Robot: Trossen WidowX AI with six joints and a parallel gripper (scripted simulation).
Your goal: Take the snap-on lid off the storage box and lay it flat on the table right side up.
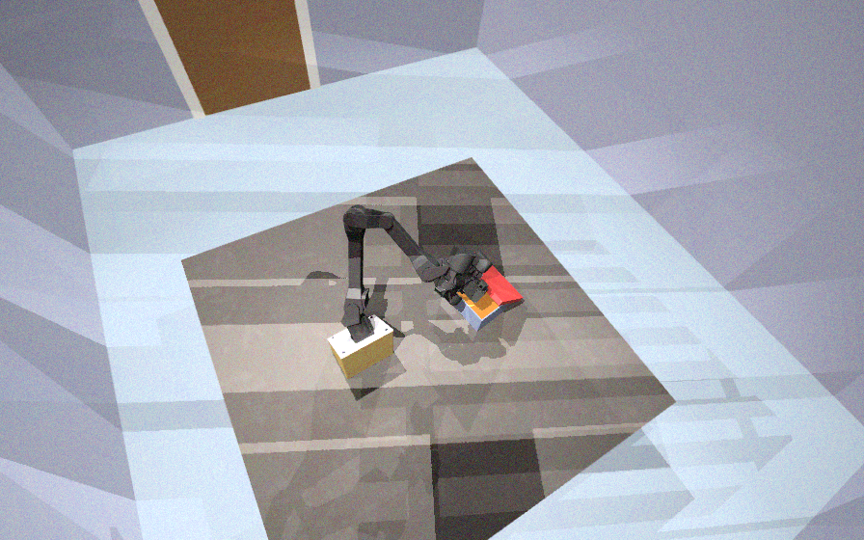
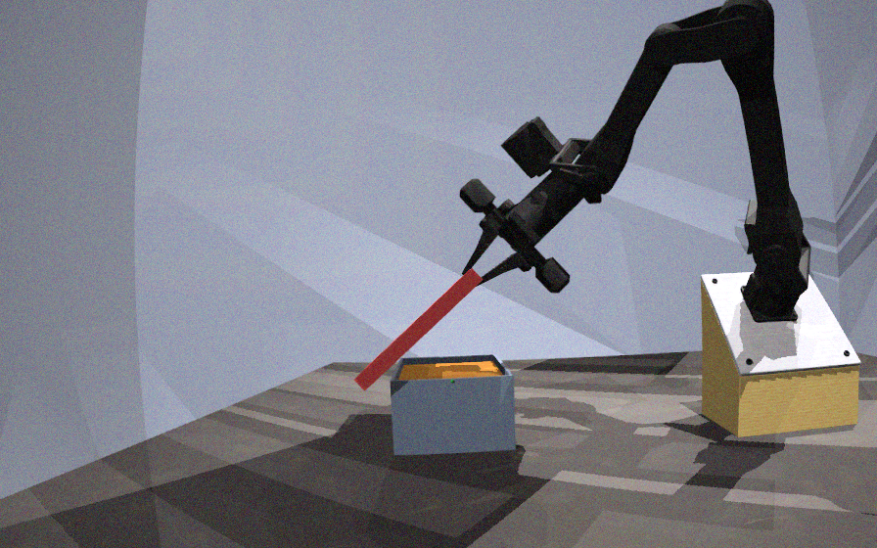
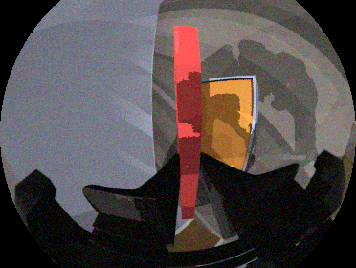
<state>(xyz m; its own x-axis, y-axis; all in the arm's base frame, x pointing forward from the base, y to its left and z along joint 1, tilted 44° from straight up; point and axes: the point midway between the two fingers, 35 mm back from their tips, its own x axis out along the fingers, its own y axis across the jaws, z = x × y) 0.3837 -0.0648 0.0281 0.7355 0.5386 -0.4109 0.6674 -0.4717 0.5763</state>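
Now: gripper tip 60 mm short of the red lid, 50 mm above it and 10 mm to the right of it. Round my gripper tip: storage box 160 mm below, 30 mm ahead.
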